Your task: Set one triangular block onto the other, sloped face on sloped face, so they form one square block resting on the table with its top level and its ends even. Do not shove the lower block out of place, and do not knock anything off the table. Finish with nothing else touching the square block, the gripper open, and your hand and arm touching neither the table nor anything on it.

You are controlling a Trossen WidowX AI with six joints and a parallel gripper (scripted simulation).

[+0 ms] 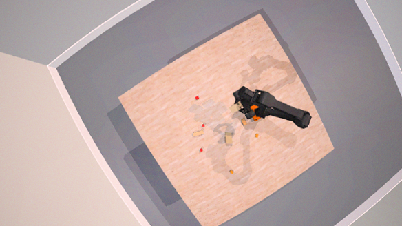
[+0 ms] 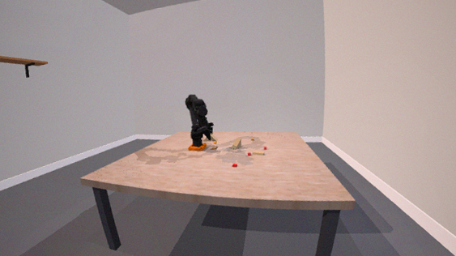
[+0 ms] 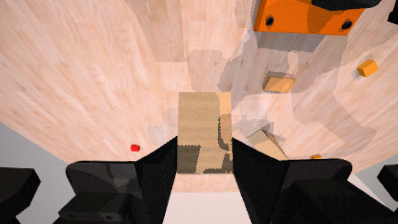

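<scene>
My gripper tip is now 1 cm below the triangular block.
</scene>
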